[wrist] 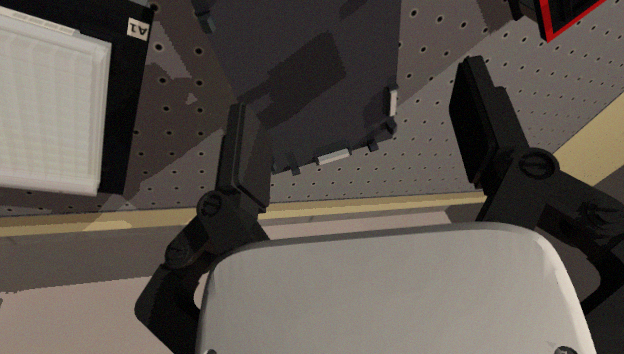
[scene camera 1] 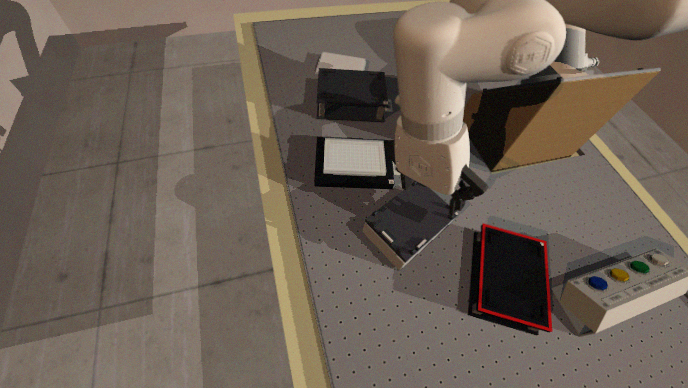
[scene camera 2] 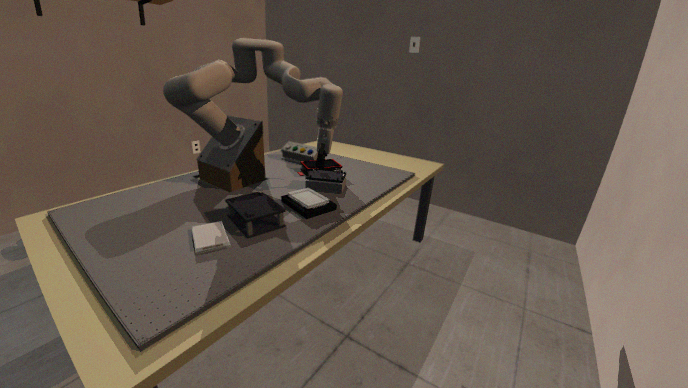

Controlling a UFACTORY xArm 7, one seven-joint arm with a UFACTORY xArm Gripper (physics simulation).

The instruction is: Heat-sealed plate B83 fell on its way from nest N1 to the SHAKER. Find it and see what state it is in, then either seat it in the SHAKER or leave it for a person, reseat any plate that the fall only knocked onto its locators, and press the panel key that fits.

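Seen in the pictures: gripper, fingertip midpoint: (wrist: 350, 103) (scene camera 1: 431, 196) (scene camera 2: 321, 161); arm's base, link origin: (scene camera 1: 555, 80) (scene camera 2: 232, 138).
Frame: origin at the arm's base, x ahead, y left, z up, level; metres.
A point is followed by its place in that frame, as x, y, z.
Note:
The dark-topped box with small pale clips, apparently the SHAKER (scene camera 1: 410, 220) {0.365, 0.173, -0.118} (scene camera 2: 326, 184) {0.387, 0.127, -0.140} (wrist: 310, 65) {0.346, 0.158, -0.118}, stands turned at an angle, with no plate on its top. My gripper (scene camera 1: 429, 200) {0.335, 0.161, -0.067} (scene camera 2: 322, 157) {0.335, 0.161, -0.067} (wrist: 350, 103) {0.335, 0.161, -0.067} is open and empty, above the box's arm-side end. A white plate (scene camera 1: 355, 156) {0.412, -0.001, -0.136} (scene camera 2: 308, 198) {0.427, -0.024, -0.136} (wrist: 50, 105) {0.396, 0.015, -0.136} sits on the black nest labelled A1 (scene camera 1: 320, 175) {0.491, 0.018, -0.153} (wrist: 127, 100) {0.402, 0.052, -0.153}. Another pale, flat plate-like object (scene camera 1: 342, 61) {0.340, -0.349, -0.159} (scene camera 2: 210, 237) {0.363, -0.349, -0.159} lies on the mat beside a raised black stand (scene camera 1: 352, 85) {0.362, -0.195, -0.116} (scene camera 2: 255, 205) {0.372, -0.199, -0.116}. I cannot read B83 on either.
A red-edged black tray (scene camera 1: 515, 277) {0.221, 0.315, -0.133} (scene camera 2: 322, 165) stands between the box and the button panel (scene camera 1: 605, 300) {0.121, 0.393, -0.096} (scene camera 2: 298, 152) {0.036, 0.353, -0.121}, which has blue, yellow, green and white keys. The arm's wedge-shaped base (scene camera 1: 575, 120) {-0.024, 0.077, -0.041} (scene camera 2: 232, 160) {0.083, -0.066, -0.064} rises at the table's arm side.

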